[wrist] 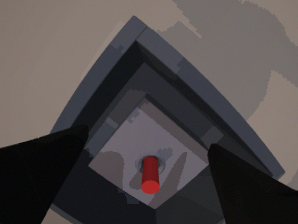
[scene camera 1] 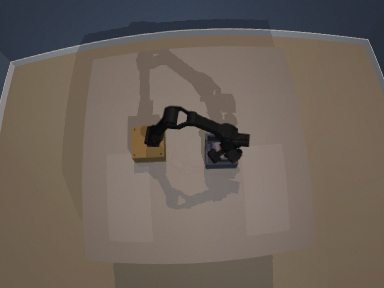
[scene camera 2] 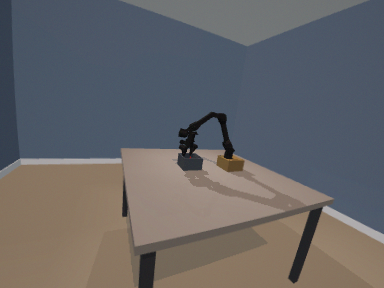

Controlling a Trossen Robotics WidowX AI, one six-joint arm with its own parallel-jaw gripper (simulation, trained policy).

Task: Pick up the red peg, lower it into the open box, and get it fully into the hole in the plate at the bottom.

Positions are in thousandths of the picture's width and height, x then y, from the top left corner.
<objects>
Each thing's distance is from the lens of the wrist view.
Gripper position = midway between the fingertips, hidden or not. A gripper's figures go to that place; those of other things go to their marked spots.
my gripper (wrist: 502,632): 0.10 m
dark blue-grey box (wrist: 461,270): 0.13 m
light grey plate (wrist: 502,583): 0.12 m
</objects>
